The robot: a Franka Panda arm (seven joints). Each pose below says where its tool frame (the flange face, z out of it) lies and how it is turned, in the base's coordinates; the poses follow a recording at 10 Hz.
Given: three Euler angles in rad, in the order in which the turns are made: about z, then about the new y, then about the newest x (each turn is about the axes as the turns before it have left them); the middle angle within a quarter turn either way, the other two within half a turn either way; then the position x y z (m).
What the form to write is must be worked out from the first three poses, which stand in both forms.
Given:
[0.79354 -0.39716 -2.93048 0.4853 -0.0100 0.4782]
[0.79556 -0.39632 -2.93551 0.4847 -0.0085 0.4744]
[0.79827 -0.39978 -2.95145 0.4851 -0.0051 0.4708]
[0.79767 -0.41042 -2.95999 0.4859 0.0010 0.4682]
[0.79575 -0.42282 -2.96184 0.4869 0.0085 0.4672]
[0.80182 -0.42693 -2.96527 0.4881 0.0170 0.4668]
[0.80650 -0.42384 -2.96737 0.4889 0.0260 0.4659]
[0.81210 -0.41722 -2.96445 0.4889 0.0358 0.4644]
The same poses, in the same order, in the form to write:
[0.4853 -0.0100 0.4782 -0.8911 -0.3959 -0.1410 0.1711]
[0.4847 -0.0085 0.4744 -0.8912 -0.3964 -0.1415 0.1688]
[0.4851 -0.0051 0.4708 -0.8916 -0.3965 -0.1460 0.1625]
[0.4859 0.0010 0.4682 -0.8913 -0.3957 -0.1525 0.1606]
[0.4869 0.0085 0.4672 -0.8904 -0.3947 -0.1587 0.1619]
[0.4881 0.0170 0.4668 -0.8890 -0.3971 -0.1607 0.1616]
[0.4889 0.0260 0.4659 -0.8886 -0.3990 -0.1594 0.1605]
[0.4889 0.0358 0.4644 -0.8880 -0.4017 -0.1553 0.1610]

